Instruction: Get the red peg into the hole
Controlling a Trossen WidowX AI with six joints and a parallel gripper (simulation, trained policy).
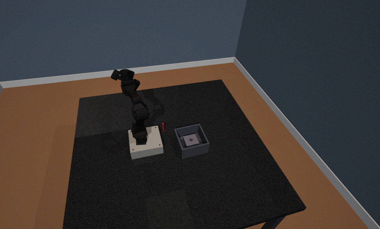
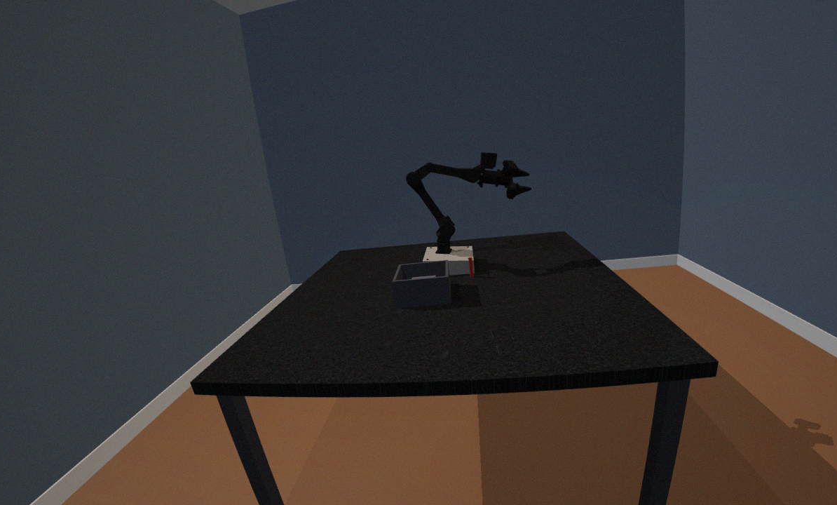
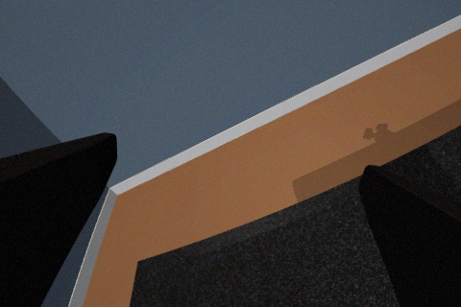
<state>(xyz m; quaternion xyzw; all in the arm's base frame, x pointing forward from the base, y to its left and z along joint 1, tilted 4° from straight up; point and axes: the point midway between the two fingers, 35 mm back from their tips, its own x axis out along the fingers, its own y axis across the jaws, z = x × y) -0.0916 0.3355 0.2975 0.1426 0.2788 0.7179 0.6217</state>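
Now: gripper tip 25 cm short of the red peg, 25 cm to the left of it and 29 cm above it. The rest, counted from my gripper tip: grey box 43 cm ahead, 40 cm to the right, 31 cm below; light grey plate 43 cm ahead, 40 cm to the right, 29 cm below.
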